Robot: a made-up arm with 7 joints. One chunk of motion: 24 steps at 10 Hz.
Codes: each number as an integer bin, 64 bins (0 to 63) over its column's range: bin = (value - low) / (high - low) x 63, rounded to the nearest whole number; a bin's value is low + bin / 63 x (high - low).
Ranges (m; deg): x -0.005..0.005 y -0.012..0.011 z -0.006..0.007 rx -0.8..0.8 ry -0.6..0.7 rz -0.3..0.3
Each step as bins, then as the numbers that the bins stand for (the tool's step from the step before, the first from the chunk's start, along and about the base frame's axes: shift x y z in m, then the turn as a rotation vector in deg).
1 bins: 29 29 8 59 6 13
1 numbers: -0.00040 -0.00141 -0.00435 0.698 -0.476 -0.176
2 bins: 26 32 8 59 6 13
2 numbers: -0.00087 -0.00032 -0.00435 0.698 -0.476 -0.176
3 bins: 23 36 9 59 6 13
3 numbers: -0.00135 0.00114 -0.00414 0.698 -0.476 -0.176
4 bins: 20 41 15 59 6 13
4 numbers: -0.00183 0.00297 -0.00290 0.698 -0.476 -0.176
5 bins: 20 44 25 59 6 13
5 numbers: -0.00183 0.00406 -0.00084 0.698 -0.476 -0.176
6 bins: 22 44 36 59 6 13
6 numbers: -0.00151 0.00406 0.00143 0.698 -0.476 -0.176
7 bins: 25 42 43 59 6 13
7 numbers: -0.00103 0.00333 0.00287 0.698 -0.476 -0.176
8 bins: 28 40 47 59 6 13
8 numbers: -0.00056 0.00260 0.00370 0.698 -0.476 -0.176
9 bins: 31 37 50 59 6 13
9 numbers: -0.00008 0.00151 0.00432 0.698 -0.476 -0.176
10 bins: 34 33 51 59 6 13
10 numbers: 0.00040 0.00005 0.00452 0.698 -0.476 -0.176
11 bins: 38 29 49 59 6 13
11 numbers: 0.00103 -0.00141 0.00411 0.698 -0.476 -0.176
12 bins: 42 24 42 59 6 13
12 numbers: 0.00167 -0.00324 0.00267 0.698 -0.476 -0.176
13 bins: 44 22 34 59 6 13
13 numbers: 0.00198 -0.00397 0.00102 0.698 -0.476 -0.176
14 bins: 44 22 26 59 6 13
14 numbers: 0.00198 -0.00397 -0.00063 0.698 -0.476 -0.176
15 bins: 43 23 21 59 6 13
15 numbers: 0.00183 -0.00360 -0.00167 0.698 -0.476 -0.176
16 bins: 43 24 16 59 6 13
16 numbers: 0.00183 -0.00324 -0.00270 0.698 -0.476 -0.176
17 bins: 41 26 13 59 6 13
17 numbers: 0.00151 -0.00251 -0.00332 0.698 -0.476 -0.176
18 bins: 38 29 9 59 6 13
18 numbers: 0.00103 -0.00141 -0.00414 0.698 -0.476 -0.176
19 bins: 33 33 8 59 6 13
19 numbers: 0.00024 0.00005 -0.00435 0.698 -0.476 -0.176
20 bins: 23 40 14 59 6 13
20 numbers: -0.00135 0.00260 -0.00311 0.698 -0.476 -0.176
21 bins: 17 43 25 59 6 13
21 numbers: -0.00230 0.00370 -0.00084 0.698 -0.476 -0.176
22 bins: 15 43 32 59 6 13
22 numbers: -0.00262 0.00370 0.00060 0.698 -0.476 -0.176
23 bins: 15 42 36 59 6 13
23 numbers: -0.00262 0.00333 0.00143 0.698 -0.476 -0.176
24 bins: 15 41 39 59 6 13
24 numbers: -0.00262 0.00297 0.00205 0.698 -0.476 -0.176
